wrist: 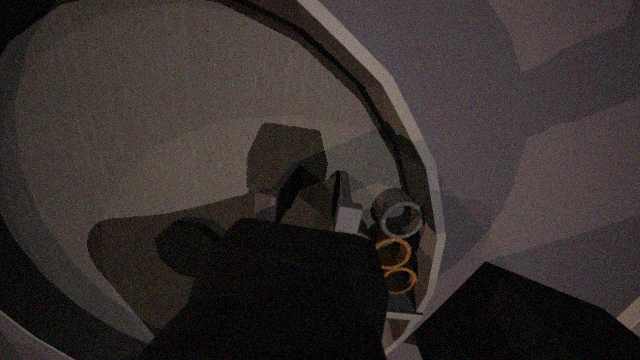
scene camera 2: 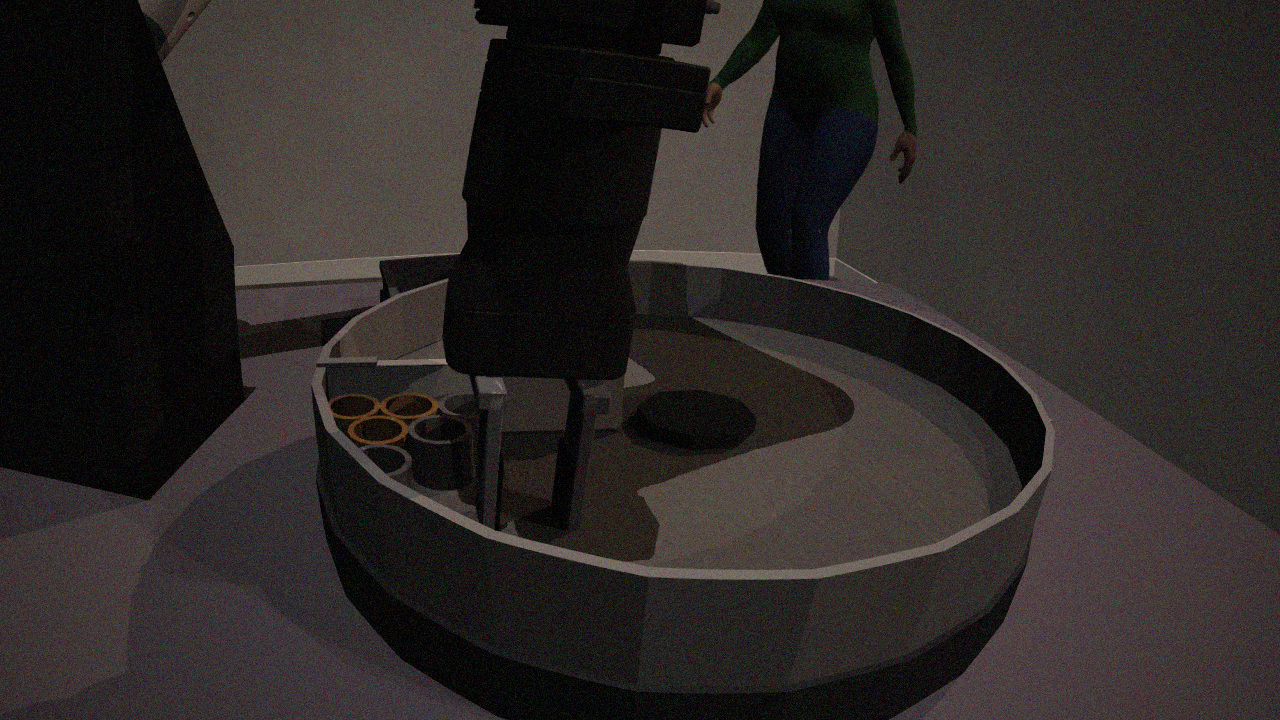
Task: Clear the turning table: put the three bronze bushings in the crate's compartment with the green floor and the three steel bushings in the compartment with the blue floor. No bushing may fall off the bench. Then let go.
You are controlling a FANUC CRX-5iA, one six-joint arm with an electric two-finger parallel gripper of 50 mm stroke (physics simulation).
The pictures show: my gripper, a turning table and a crate.
My gripper also shows in the wrist view.
